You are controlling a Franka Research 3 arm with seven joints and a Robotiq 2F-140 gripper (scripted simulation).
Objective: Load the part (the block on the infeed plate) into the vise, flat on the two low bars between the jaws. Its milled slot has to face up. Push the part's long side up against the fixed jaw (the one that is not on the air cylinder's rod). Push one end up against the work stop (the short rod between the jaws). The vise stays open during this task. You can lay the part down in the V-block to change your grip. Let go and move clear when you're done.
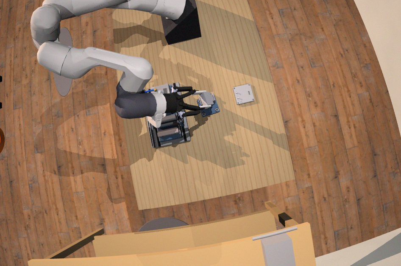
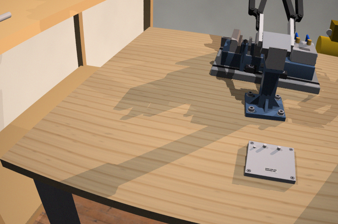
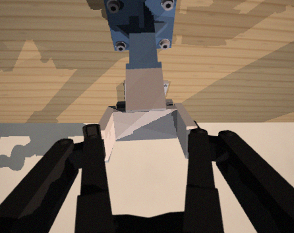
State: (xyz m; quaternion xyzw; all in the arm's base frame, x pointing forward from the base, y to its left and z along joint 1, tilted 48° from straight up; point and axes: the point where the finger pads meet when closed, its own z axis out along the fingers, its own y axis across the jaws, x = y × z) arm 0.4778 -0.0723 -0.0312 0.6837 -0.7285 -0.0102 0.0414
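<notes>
Now: hand 20 mm to the right of the part and 20 mm above it. Also, from my hand: work stop: 150 mm to the right, 80 mm below, 50 mm ahead; then v-block post: 120 mm below, 20 mm to the left; then work stop post: 120 mm to the right, 120 mm below, 50 mm ahead.
</notes>
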